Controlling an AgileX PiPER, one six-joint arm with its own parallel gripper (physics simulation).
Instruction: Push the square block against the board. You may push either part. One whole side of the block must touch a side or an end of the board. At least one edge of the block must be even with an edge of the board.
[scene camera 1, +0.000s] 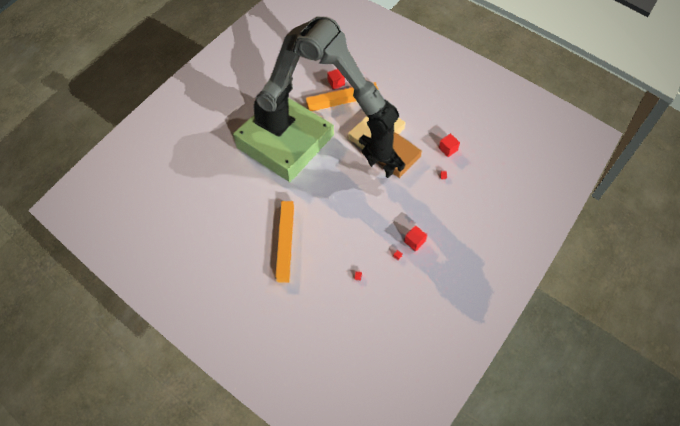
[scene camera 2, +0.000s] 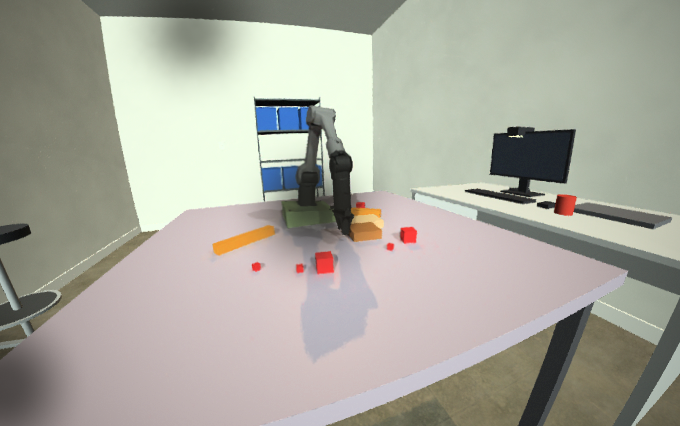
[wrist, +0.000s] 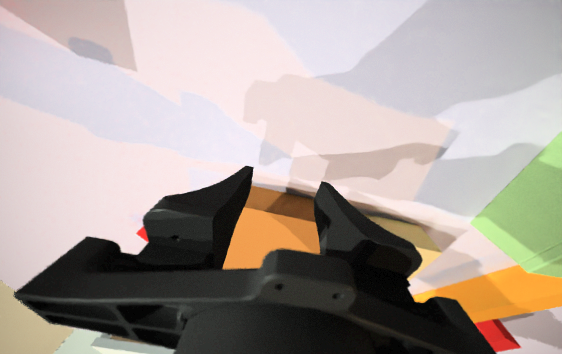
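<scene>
The square block is brown-orange (scene camera 1: 409, 152) (scene camera 2: 366, 231) (wrist: 280, 232) and lies flat on the table. The pale yellow board (scene camera 1: 358, 131) (scene camera 2: 368, 219) (wrist: 405, 232) lies flat beside it, on the side toward the green base. They appear to meet at the far part of the joint in scene camera 1; at the back the board reaches past the block's corner. The near end of the joint is hidden by the gripper. My gripper (scene camera 1: 394, 169) (scene camera 2: 345, 231) (wrist: 285, 184) is open and empty, low at the block's near side, with the block showing between and behind its fingers in the wrist view.
An orange bar (scene camera 1: 331, 97) (scene camera 2: 368, 212) (wrist: 505, 292) lies behind the board; another (scene camera 1: 284, 240) (scene camera 2: 243, 239) lies nearer. Red cubes stand at the right (scene camera 1: 449, 145) (scene camera 2: 408, 234), in front (scene camera 1: 415, 238) (scene camera 2: 324, 262) and behind (scene camera 1: 336, 78). Several tiny red cubes are scattered about.
</scene>
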